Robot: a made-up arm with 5 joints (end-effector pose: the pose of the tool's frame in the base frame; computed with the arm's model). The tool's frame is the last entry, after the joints. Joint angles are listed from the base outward.
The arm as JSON. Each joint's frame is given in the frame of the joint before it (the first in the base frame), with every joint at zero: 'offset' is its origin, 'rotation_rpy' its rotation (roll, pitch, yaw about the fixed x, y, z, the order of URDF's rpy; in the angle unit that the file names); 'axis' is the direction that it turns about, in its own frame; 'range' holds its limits. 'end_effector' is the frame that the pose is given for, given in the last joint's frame.
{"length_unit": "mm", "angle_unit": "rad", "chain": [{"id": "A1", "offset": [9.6, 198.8, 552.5], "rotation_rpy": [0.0, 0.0, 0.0], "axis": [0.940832, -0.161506, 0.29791], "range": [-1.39, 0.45]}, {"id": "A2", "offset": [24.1, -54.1, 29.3], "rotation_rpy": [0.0, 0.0, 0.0], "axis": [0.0, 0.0, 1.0], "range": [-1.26, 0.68]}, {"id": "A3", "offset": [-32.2, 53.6, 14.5], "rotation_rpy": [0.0, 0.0, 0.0], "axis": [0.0, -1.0, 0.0], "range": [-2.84, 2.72]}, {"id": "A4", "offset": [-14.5, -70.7, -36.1], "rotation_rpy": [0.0, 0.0, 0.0], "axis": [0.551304, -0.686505, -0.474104], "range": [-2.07, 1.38]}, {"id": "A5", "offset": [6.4, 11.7, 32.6], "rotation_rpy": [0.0, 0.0, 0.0], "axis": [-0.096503, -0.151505, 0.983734], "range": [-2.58, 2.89]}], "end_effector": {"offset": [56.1, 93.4, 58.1], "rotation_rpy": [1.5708, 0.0, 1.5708]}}
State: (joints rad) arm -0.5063 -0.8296 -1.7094 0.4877 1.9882
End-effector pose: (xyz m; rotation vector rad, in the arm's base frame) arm 0.0511 0.2537 0.7224 1.6825 1.3049 1.8278
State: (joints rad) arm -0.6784 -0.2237 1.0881 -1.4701 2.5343
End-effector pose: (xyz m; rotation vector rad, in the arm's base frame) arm -0.0616 0.2363 0.6476 -0.0100 -2.1379 -0.2265
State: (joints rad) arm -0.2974 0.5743 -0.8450 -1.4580 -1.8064
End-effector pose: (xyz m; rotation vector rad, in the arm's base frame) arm 0.0059 0.1211 0.4831 -0.1220 1.7420 -0.7295
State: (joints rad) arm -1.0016 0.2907 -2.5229 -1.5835 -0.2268
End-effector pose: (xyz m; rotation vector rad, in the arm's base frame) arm -0.0208 0.3607 0.6177 -0.9449 -0.5141 0.9338
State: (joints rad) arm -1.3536 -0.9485 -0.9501 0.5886 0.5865
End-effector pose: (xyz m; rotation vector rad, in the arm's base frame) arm 0.1345 0.2565 0.6158 0.8459 0.5438 -0.1448
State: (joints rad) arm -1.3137 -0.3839 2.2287 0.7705 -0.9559
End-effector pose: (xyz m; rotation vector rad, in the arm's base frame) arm -0.1055 0.2447 0.6338 -0.5135 0.2296 2.2482
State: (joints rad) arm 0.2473 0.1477 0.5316 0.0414 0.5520
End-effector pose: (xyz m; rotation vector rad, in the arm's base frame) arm -0.0574 0.2115 0.6391 0.3122 0.9481 1.9738
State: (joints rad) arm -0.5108 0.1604 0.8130 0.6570 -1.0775
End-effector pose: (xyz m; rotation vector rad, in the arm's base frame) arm -0.0074 0.1340 0.7364 1.2869 -0.3019 1.3327
